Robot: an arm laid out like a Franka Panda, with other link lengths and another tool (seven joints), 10 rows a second.
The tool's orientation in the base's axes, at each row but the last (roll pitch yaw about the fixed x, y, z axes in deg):
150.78 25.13 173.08
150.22 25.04 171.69
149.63 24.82 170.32
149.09 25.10 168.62
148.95 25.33 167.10
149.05 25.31 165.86
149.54 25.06 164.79
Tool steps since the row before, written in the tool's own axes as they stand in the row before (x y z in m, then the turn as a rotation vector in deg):
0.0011 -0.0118 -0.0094 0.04 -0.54 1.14
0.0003 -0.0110 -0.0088 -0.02 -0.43 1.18
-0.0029 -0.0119 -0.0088 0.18 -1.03 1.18
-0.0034 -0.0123 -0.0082 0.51 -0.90 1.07
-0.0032 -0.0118 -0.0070 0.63 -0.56 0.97
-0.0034 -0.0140 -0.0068 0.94 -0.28 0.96
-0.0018 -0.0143 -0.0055 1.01 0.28 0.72
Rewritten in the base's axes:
-0.0038 -0.0145 0.0017 0.50 0.02 -1.16
-0.0032 -0.0136 0.0018 0.57 0.13 -1.11
-0.0005 -0.0148 0.0026 0.43 -0.37 -1.47
-0.0002 -0.0150 0.0021 0.08 -0.24 -1.47
-0.0002 -0.0140 0.0013 -0.08 0.04 -1.28
-0.0002 -0.0159 0.0002 -0.36 0.35 -1.28
-0.0014 -0.0153 -0.0015 -0.53 0.77 -0.86

